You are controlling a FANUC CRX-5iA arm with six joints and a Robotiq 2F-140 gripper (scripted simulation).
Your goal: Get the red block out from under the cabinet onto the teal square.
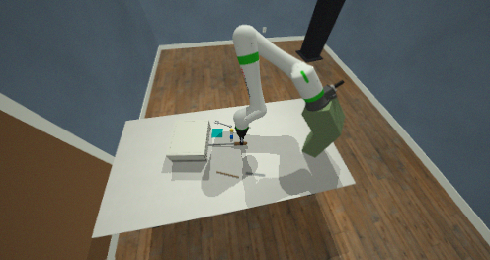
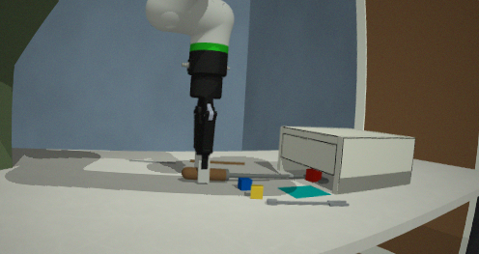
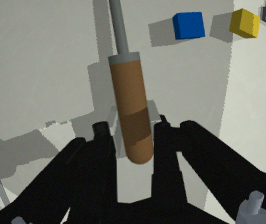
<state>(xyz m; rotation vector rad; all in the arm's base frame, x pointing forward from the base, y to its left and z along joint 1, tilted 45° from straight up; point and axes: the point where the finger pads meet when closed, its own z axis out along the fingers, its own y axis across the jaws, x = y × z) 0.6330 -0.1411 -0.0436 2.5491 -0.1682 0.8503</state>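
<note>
Now: hand 60 mm short of the blue block, 90 mm to the left of it and 30 mm above it. The rest, counted from my hand: teal square: 170 mm ahead, 180 mm to the right, 40 mm below; yellow cube: 40 mm ahead, 160 mm to the right, 30 mm below; hooked tool: 130 mm ahead, 80 mm to the right, 20 mm below.
</note>
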